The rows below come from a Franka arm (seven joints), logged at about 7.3 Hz.
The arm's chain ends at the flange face. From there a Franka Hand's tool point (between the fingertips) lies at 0.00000 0.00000 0.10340 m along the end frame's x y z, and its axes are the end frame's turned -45 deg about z.
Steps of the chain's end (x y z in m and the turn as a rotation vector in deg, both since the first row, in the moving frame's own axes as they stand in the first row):
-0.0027 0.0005 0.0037 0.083 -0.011 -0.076
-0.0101 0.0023 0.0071 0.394 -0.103 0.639
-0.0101 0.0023 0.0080 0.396 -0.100 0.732
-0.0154 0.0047 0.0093 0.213 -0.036 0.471
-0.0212 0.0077 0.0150 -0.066 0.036 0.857
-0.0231 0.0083 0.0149 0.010 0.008 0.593
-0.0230 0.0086 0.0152 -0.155 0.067 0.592
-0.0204 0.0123 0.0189 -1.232 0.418 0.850
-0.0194 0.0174 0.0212 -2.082 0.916 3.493
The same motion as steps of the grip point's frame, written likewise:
-0.0022 -0.0017 0.0037 0.066 0.051 -0.076
-0.0084 -0.0061 0.0071 0.351 0.206 0.639
-0.0084 -0.0061 0.0080 0.351 0.209 0.732
-0.0140 -0.0079 0.0093 0.176 0.125 0.471
-0.0205 -0.0094 0.0150 -0.072 -0.021 0.857
-0.0222 -0.0105 0.0149 0.001 0.013 0.593
-0.0225 -0.0099 0.0152 -0.157 -0.062 0.592
-0.0242 -0.0036 0.0189 -1.167 -0.576 0.850
-0.0276 0.0024 0.0211 -2.120 -0.824 3.493

